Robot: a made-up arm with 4 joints.
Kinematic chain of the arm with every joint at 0, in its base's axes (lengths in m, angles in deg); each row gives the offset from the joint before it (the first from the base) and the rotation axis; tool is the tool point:
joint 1: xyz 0 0 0.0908 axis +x
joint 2: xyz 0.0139 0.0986 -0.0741 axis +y
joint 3: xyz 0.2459 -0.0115 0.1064 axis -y
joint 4: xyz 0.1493 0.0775 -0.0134 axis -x
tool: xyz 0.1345 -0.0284 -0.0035
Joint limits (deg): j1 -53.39..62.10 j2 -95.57..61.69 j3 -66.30..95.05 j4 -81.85..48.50
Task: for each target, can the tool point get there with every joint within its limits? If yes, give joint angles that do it. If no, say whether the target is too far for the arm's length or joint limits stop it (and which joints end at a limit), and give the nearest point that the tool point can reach.
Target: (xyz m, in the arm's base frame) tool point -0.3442 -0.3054 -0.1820
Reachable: no: joint limits stop it (at a limit: joint 1, joint 2, joint 3) | nearest point 0.0179 -0.2605 -0.2949 | short by 0.382 m
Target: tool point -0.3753 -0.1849 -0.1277
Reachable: no: joint limits stop it (at a limit: joint 1, joint 2, joint 3, joint 4) | nearest point -0.3938 0.1677 0.0370 | short by 0.390 m
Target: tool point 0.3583 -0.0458 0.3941
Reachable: yes | joints 35.39 6.45 78.80 30.06
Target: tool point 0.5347 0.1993 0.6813
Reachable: no: too far | nearest point 0.3640 0.1254 0.4625 | short by 0.287 m
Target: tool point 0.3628 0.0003 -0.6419
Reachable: no: too far | nearest point 0.3073 0.0002 -0.4494 | short by 0.200 m
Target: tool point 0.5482 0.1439 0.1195
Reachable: yes | joints -6.80 18.05 37.48 35.60
